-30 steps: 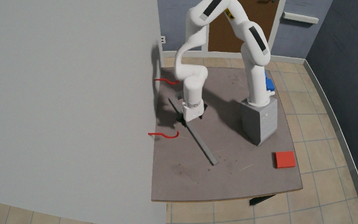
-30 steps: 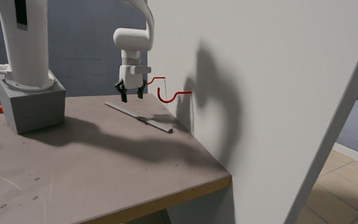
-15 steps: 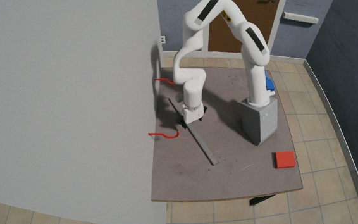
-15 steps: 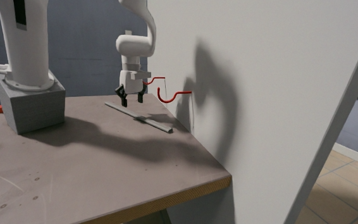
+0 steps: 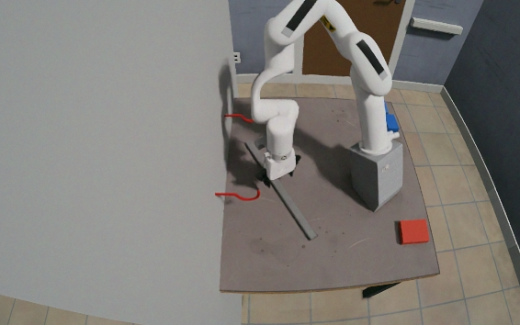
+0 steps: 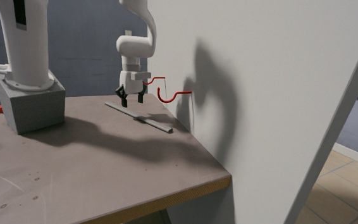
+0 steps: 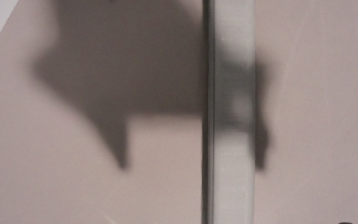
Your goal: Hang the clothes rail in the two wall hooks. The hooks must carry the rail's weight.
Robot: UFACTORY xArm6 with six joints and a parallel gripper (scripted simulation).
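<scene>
My gripper is now 6 cm above the clothes rail. The rest, counted from my hand: blue object (59 cm behind, 21 cm to the right, 5 cm below); then white wall panel (36 cm above, 21 cm ahead, 9 cm to the right); then red block (47 cm behind, 32 cm to the left, 6 cm below).
</scene>
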